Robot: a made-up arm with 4 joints.
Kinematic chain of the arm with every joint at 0, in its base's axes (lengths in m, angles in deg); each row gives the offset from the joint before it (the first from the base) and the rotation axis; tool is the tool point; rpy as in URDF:
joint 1: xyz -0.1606 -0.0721 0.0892 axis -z
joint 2: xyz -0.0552 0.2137 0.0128 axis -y
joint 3: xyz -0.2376 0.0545 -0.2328 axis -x
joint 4: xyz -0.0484 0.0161 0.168 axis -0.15 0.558 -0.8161
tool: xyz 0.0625 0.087 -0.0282 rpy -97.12 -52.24 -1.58
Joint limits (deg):
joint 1: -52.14..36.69
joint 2: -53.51..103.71
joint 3: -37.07..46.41
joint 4: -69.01..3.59
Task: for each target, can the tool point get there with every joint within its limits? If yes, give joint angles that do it. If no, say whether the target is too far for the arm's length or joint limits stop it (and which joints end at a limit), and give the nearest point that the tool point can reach.
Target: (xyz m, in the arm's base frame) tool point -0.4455 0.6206 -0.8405
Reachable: no: too far | nearest point -0.3443 0.3745 -0.2767 | short by 0.623 m
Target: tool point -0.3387 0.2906 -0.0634
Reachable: yes | joints 10.07 30.39 -19.89 -16.39
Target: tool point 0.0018 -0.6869 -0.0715
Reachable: no: joint limits stop it (at a limit: joint 1, joint 3, joint 4) | nearest point -0.5766 -0.1799 -0.0477 | short by 0.770 m
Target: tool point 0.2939 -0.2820 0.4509
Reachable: no: joint limits stop it (at a limit: joint 1, joint 2, joint 3, joint 4) | nearest point 0.2615 0.1570 -0.0620 | short by 0.676 m
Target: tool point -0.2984 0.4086 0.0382
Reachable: yes | joints 22.71 -2.42 0.07 -25.68
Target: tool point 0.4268 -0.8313 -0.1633
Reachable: no: too far | nearest point 0.2615 0.1570 -0.0620 | short by 1.007 m
